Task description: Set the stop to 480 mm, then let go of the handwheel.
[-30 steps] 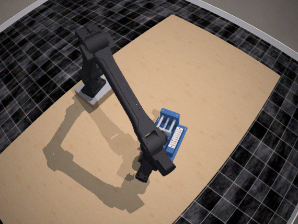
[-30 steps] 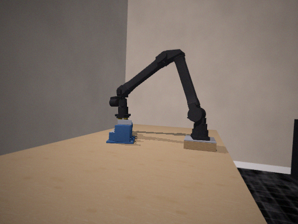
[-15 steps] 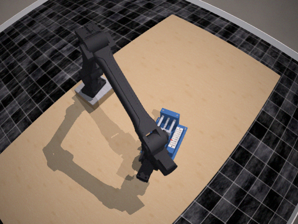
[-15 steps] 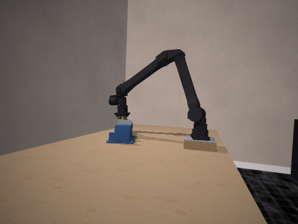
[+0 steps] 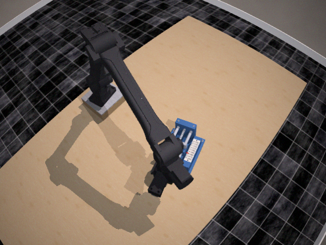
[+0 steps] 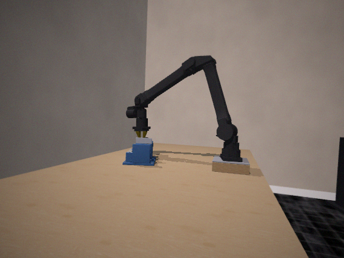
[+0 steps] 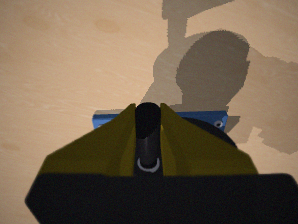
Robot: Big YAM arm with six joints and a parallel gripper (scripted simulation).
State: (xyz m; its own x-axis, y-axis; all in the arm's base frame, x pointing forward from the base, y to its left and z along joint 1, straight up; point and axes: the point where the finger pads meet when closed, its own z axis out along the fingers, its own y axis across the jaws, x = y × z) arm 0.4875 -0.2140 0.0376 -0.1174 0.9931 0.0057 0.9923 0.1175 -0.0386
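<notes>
The sliding stop block is 14 cm to the left of my hand and 3 cm behind it. Also, from my hand: black handwheel handle 1 cm to the left; black handwheel 3 cm to the left, 1 cm behind.
</notes>
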